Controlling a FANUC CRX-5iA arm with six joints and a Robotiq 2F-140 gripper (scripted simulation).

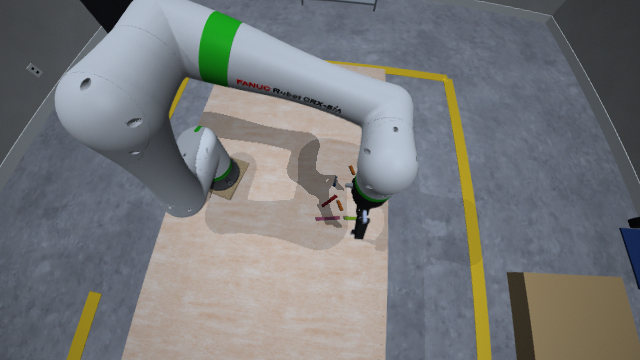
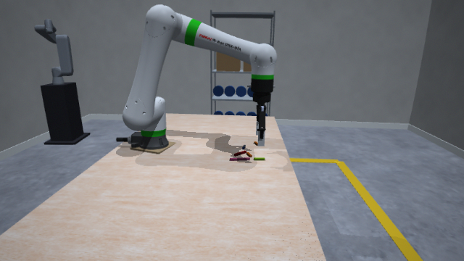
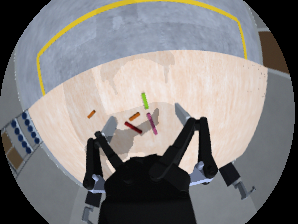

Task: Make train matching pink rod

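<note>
Right now the lime rod is 100 mm below my hand. Also, from my hand: pink rod: 90 mm behind, 100 mm below; blue rod: 60 mm behind, 130 mm to the left, 100 mm below; red rod: 80 mm behind, 60 mm to the left, 100 mm below.
</note>
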